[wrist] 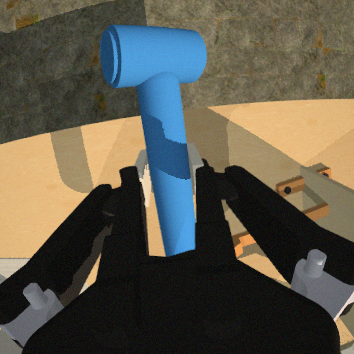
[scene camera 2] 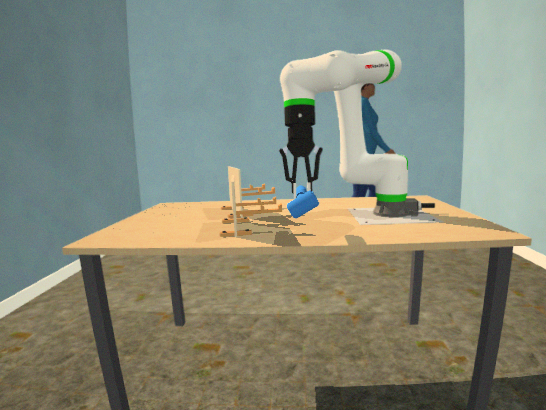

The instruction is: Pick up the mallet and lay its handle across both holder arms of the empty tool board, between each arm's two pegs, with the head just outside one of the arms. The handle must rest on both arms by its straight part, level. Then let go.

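Pixels of known places: gripper, fingertip midpoint: (wrist: 168,158); arm's base, origin of the base link: (scene camera 2: 390,213).
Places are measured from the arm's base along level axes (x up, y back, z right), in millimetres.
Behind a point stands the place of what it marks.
Observation:
The blue mallet (scene camera 2: 303,204) {x 139, y -334, z -524 mm} (wrist: 155,56) {x 160, y -340, z -493 mm} is held above the table, its head toward the scene camera and tilted in that view. My gripper (scene camera 2: 302,188) (wrist: 168,158) {x 118, y -346, z -405 mm} points down and is shut on the mallet's handle, with a pad on each side of it. In the wrist view the far end of the handle is hidden by the gripper body. The pale tool board (scene camera 2: 234,176) {x 170, y -676, z 14 mm} stands upright to the left of the gripper in the scene view. Its orange-brown holder arms (scene camera 2: 261,202) {x 77, y -528, z -135 mm} reach out toward the gripper side, apart from the mallet, and bear no tool.
The wooden table (scene camera 2: 165,227) {x -2, y -902, z -235 mm} (wrist: 30,200) {x -2, y -84, z -314 mm} bears the board on brown feet (scene camera 2: 235,233) {x 11, y -577, z -359 mm} (wrist: 290,188) {x 15, y -550, z -323 mm}. The robot's base (scene camera 2: 395,206) {x 42, y 6, z -61 mm} stands on a light plate at the right. The near table edge lies below the mallet in the scene view. A person (scene camera 2: 371,120) stands behind the arm, beyond the table.

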